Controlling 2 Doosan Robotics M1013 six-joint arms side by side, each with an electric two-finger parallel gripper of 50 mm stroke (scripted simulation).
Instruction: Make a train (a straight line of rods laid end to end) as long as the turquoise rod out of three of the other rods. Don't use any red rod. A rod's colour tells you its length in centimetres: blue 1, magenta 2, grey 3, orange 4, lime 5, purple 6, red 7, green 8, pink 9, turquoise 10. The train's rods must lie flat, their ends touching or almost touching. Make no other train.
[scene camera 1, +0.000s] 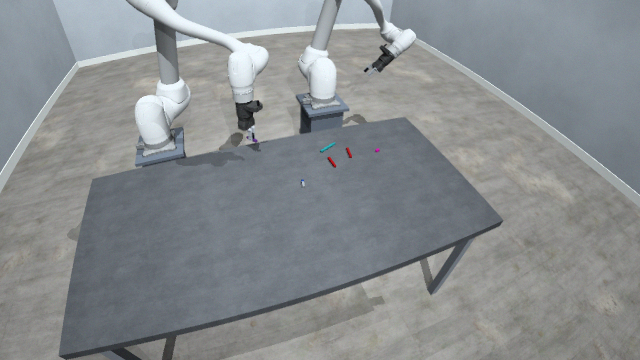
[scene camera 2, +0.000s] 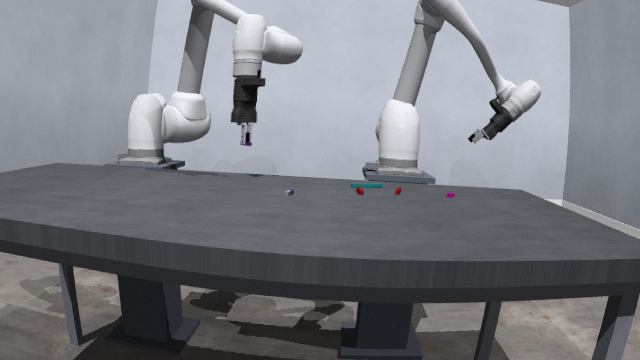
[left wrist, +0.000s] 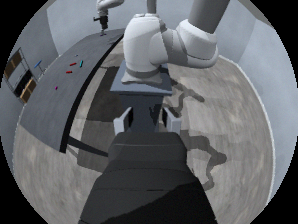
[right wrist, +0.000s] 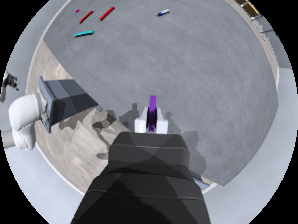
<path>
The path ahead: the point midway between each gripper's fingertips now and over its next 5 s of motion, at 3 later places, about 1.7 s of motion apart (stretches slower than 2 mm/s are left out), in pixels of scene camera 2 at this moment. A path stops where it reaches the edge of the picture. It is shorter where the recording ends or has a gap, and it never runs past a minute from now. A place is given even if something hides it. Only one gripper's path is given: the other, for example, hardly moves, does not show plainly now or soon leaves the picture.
The right gripper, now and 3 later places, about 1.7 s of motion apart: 245, 144; 284, 156; 282, 192; 283, 190
</path>
